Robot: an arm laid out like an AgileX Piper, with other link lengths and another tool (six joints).
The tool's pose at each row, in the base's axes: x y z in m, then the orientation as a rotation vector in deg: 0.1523, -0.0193, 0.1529, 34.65, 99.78, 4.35; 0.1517, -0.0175, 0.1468, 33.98, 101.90, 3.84; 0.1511, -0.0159, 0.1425, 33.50, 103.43, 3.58; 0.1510, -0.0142, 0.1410, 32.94, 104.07, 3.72; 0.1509, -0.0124, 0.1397, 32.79, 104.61, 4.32; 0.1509, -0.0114, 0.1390, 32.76, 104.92, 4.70; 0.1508, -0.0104, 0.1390, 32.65, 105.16, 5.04; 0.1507, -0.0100, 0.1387, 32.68, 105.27, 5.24; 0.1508, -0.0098, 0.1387, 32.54, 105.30, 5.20; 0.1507, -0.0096, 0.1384, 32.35, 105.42, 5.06; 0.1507, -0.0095, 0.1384, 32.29, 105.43, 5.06; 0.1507, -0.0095, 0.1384, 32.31, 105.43, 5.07; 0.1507, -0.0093, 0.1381, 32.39, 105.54, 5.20; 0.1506, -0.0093, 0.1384, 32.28, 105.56, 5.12; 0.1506, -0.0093, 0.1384, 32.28, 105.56, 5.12; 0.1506, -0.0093, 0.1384, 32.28, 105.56, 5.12
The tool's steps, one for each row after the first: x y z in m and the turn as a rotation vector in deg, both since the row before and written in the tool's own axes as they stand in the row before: 0.0063, -0.0009, 0.0006, 0.32, 1.81, -1.14; 0.0046, -0.0003, 0.0003, 0.17, 1.34, -0.76; 0.0021, 0.0009, 0.0000, -0.29, 0.57, -0.43; 0.0019, 0.0011, -0.0001, -0.38, 0.63, 0.09; 0.0010, 0.0006, 0.0000, -0.21, 0.38, 0.11; 0.0004, 0.0008, -0.0003, -0.24, 0.29, 0.05; 0.0005, 0.0002, -0.0001, -0.10, 0.15, 0.10; 0.0001, 0.0002, 0.0000, -0.04, 0.00, -0.12; 0.0004, 0.0000, 0.0000, 0.01, 0.06, -0.22; 0.0000, 0.0001, 0.0000, -0.03, 0.00, -0.04; 0.0000, 0.0000, 0.0000, 0.00, 0.00, 0.02; 0.0003, 0.0001, 0.0001, -0.02, 0.14, 0.10; -0.0002, 0.0001, -0.0002, 0.00, -0.01, -0.12; 0.0000, 0.0000, 0.0000, 0.00, 0.00, 0.00; 0.0000, 0.0000, 0.0000, 0.00, 0.00, 0.00
